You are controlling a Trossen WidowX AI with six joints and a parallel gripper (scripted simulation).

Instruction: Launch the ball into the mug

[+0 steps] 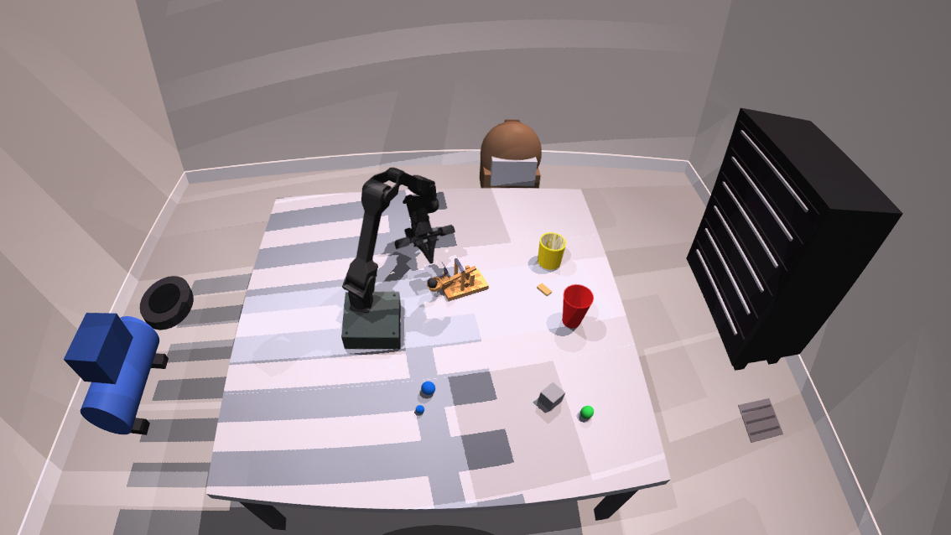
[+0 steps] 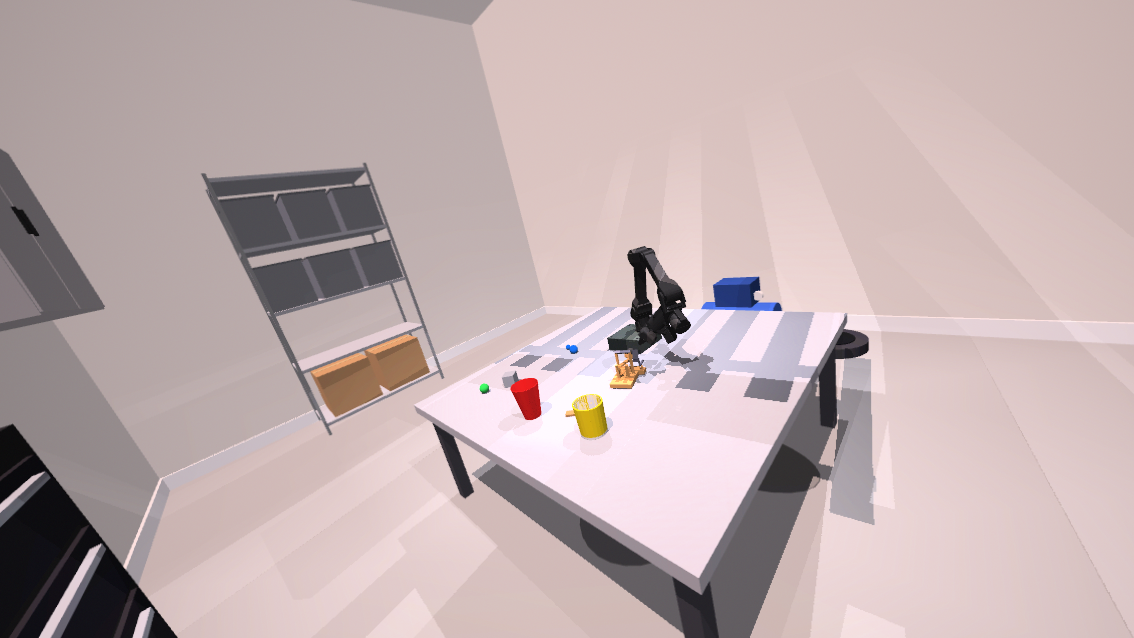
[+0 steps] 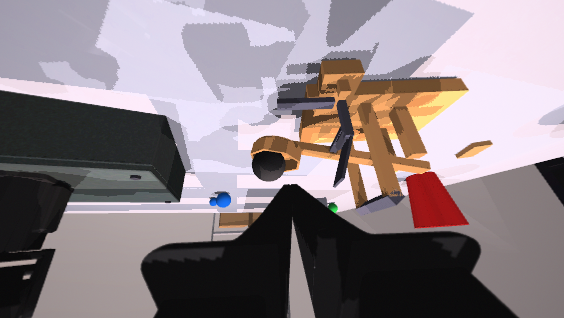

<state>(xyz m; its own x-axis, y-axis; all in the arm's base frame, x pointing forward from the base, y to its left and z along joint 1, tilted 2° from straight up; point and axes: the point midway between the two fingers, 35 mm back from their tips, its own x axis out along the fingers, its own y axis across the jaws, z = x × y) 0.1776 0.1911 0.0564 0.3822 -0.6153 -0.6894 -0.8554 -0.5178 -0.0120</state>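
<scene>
Right now my gripper tip is 5 cm to the left of the black ball, 4 cm above it and 1 cm short of it. Round my gripper tip: yellow mug: 38 cm ahead, 17 cm to the left, 7 cm below; then wooden catapult: 7 cm ahead, 5 cm below; then small orange block: 36 cm ahead, 9 cm below, 4 cm to the left.
</scene>
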